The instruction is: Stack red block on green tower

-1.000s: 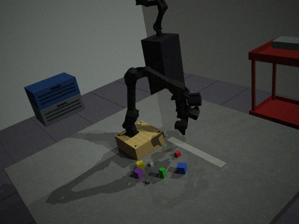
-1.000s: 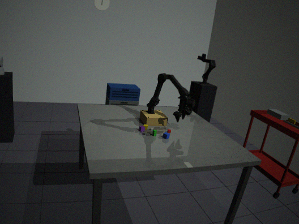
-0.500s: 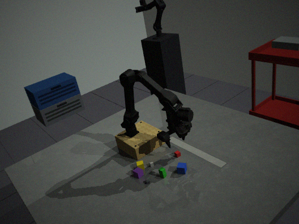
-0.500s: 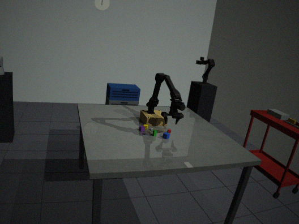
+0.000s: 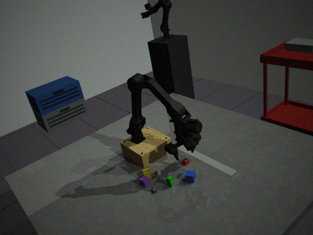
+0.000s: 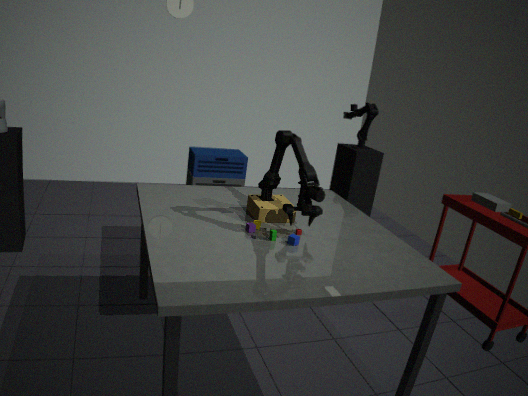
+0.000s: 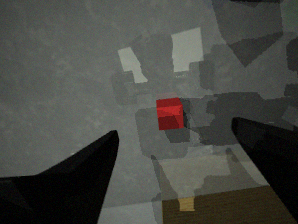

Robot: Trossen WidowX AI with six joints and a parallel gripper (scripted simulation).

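Right now the small red block is 3 cm below my gripper tip. From my gripper tip the other things lie so: yellow block 18 cm to the right, 10 cm behind, 3 cm below; then blue block 10 cm ahead, 8 cm to the right, 3 cm below; then small white block 14 cm to the right, 6 cm behind, 4 cm below.
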